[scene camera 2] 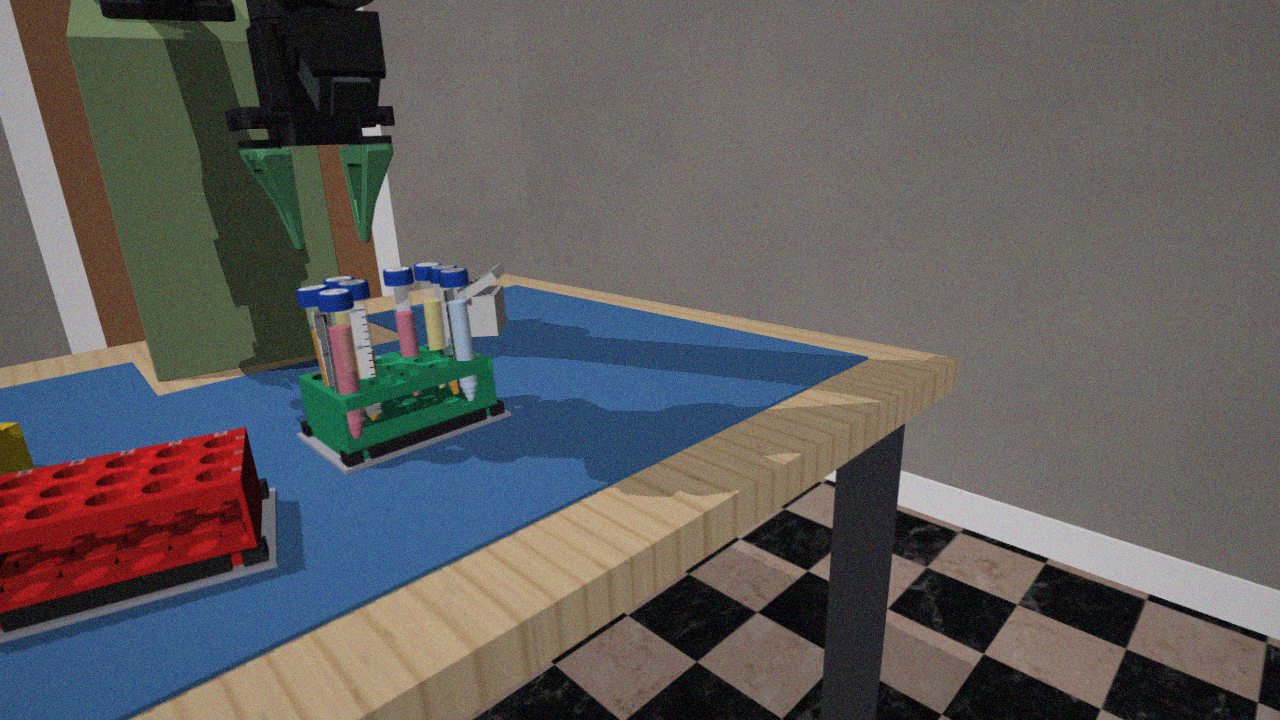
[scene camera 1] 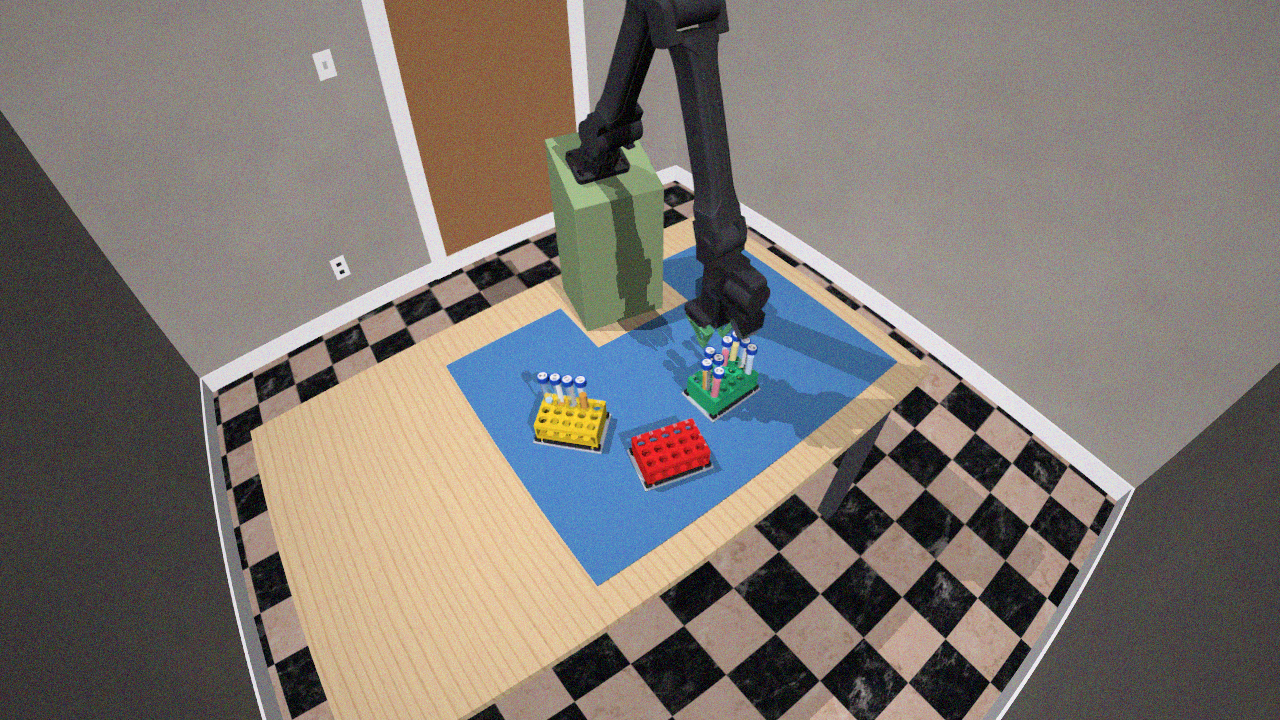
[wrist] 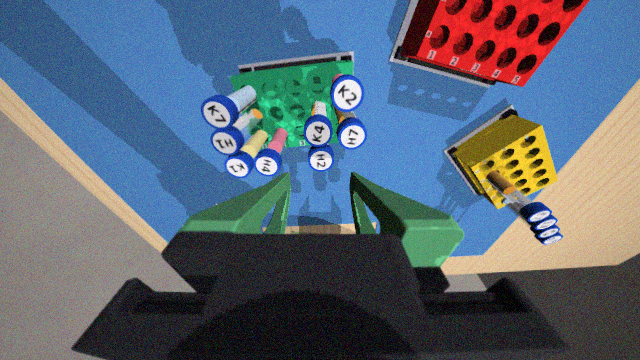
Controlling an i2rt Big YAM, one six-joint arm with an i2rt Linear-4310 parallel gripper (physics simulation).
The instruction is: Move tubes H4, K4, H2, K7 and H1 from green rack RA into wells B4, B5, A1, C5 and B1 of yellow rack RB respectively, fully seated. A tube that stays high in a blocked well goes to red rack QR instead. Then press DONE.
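Frame: origin at the arm's base, x ahead, y left, z up, level; metres.
Where they show: gripper, fingertip midpoint: (scene camera 2: 333, 245) (scene camera 1: 711, 340) (wrist: 320, 179); arm's base, link origin: (scene camera 2: 168, 8) (scene camera 1: 597, 163).
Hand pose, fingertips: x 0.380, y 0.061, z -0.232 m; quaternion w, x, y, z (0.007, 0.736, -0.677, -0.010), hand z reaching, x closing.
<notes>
Things, the pixels of their top centre, and the offset from my fingertips. "spot": a spot on its surface instead.
- green rack RA, top centre: (scene camera 2: 396, 366) (wrist: 297, 112) (scene camera 1: 723, 375) 0.029 m left, 0.018 m ahead, 0.101 m down
- K4, top centre: (wrist: 317, 135) 0.004 m left, 0.024 m ahead, 0.026 m down
- H2, top centre: (wrist: 320, 162) (scene camera 1: 710, 349) 0.001 m right, 0.001 m back, 0.026 m down
- K7, top centre: (scene camera 2: 453, 269) (wrist: 215, 114) (scene camera 1: 752, 347) 0.081 m left, 0.034 m ahead, 0.026 m down
- H1, surface spot: (wrist: 226, 140) spot: 0.078 m left, 0.013 m ahead, 0.026 m down
- yellow rack RB, top centre: (scene camera 1: 569, 413) (wrist: 516, 174) 0.296 m right, 0.042 m back, 0.101 m down
- red rack QR, top centre: (scene camera 2: 114, 477) (wrist: 505, 18) (scene camera 1: 670, 444) 0.155 m right, 0.117 m ahead, 0.101 m down
- K2, top centre: (wrist: 348, 97) (scene camera 2: 332, 291) (scene camera 1: 718, 370) 0.015 m right, 0.053 m ahead, 0.026 m down
- H7, top centre: (wrist: 350, 134) (scene camera 1: 708, 362) 0.022 m right, 0.026 m ahead, 0.026 m down
- pale box with a tilted lid, top centre: (scene camera 2: 470, 268) 0.197 m left, 0.245 m back, 0.073 m down
My gripper (scene camera 2: 332, 243) (wrist: 320, 179) is open and empty, above the green rack RA (scene camera 2: 402, 437) (wrist: 295, 87) (scene camera 1: 716, 404). In the wrist view, tubes H4 (wrist: 268, 163), K4 (wrist: 318, 131), H2 (wrist: 320, 158), K7 (wrist: 219, 111) and H1 (wrist: 226, 140) stand in RA with blue-rimmed caps. The yellow rack RB (scene camera 1: 570, 420) (wrist: 547, 131) holds several capped tubes in one row along its far side in scene camera 1; their labels are too small to read. The red rack QR (scene camera 1: 671, 452) (scene camera 2: 125, 501) (wrist: 492, 37) shows no tubes.
Tubes K1 (wrist: 238, 165), K2 (wrist: 347, 93) and H7 (wrist: 351, 133) also stand in RA, close to the named tubes. A pale box with a tilted lid (scene camera 2: 486, 311) stands behind RA. The green pedestal (scene camera 1: 617, 259) bears the arm's base. QR lies between RB and the table's front edge.
</notes>
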